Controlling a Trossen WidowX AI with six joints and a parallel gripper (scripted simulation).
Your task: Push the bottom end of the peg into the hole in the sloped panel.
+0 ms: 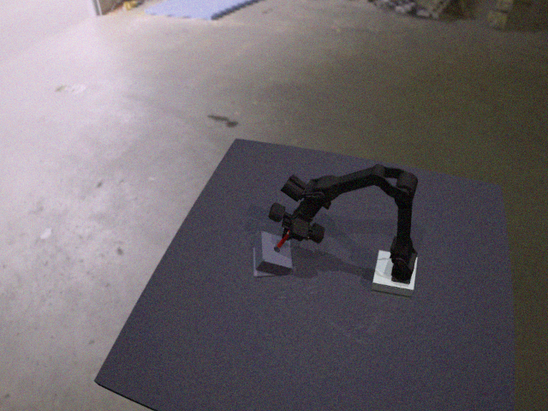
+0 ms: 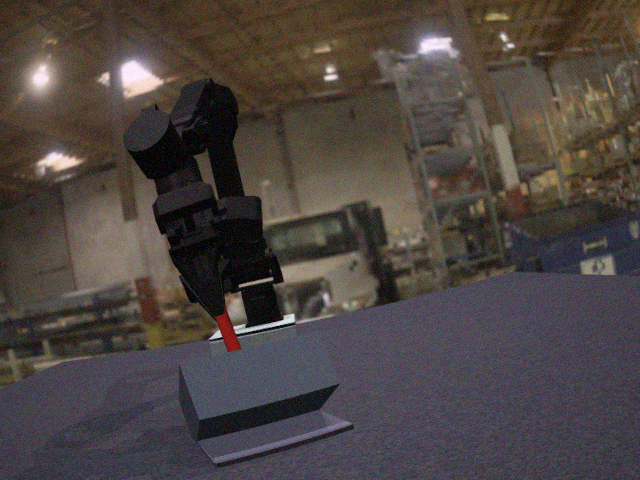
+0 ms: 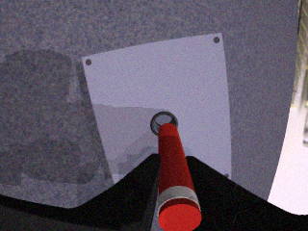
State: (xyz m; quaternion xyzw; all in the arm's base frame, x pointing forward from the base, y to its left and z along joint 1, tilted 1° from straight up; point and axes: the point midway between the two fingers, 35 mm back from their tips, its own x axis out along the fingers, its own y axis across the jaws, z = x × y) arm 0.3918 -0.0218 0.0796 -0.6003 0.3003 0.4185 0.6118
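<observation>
Now: gripper tip 40 mm short of the sloped panel, 20 mm to the right of it and 80 mm above it. The rest, counted from my gripper tip: red peg: 10 mm behind, 10 mm above; thin base plate: 50 mm ahead, 20 mm to the left, 110 mm below.
</observation>
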